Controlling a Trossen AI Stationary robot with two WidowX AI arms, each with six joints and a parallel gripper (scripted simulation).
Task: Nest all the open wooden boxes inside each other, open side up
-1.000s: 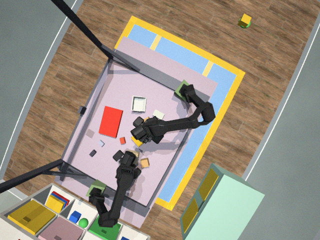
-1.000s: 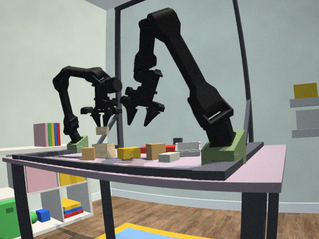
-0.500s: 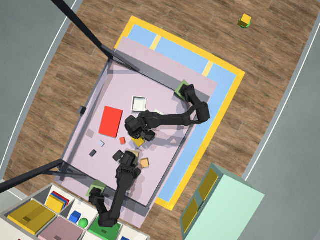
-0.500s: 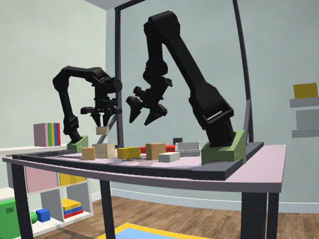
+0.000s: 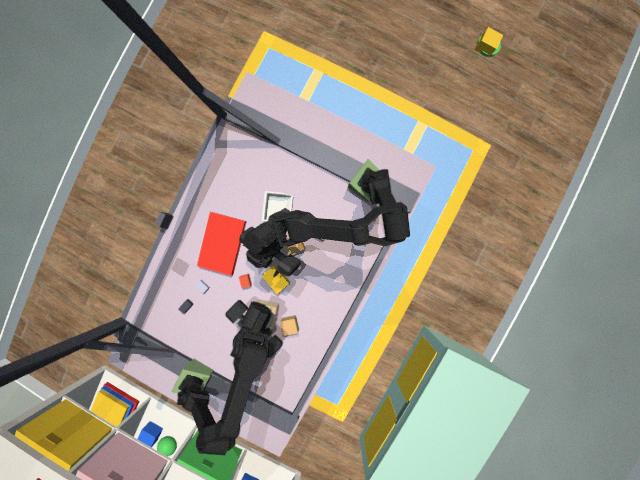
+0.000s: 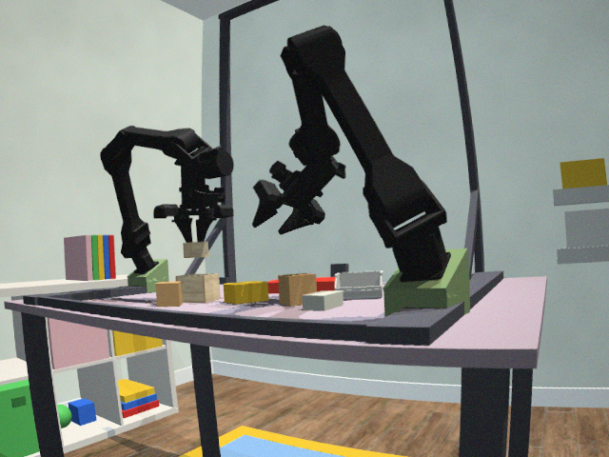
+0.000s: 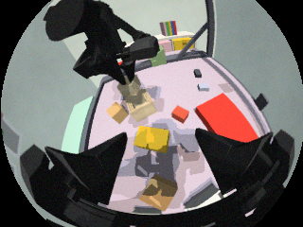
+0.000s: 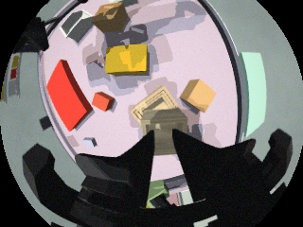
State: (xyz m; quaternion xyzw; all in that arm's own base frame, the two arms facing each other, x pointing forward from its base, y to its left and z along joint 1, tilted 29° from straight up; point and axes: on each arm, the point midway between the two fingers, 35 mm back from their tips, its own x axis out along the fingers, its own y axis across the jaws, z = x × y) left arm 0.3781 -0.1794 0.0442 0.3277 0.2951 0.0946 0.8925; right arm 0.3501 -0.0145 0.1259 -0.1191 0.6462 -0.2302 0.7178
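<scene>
Now: right hand 130 mm above the tan box, 90 mm short of it and 30 mm to the right of it. The rest, counted from my right hand: pale block 340 mm to the left, 140 mm below, 60 mm behind; then flat red slab 280 mm behind, 140 mm below, 80 mm to the left; then red cube 140 mm below, 130 mm behind, 40 mm to the left.
</scene>
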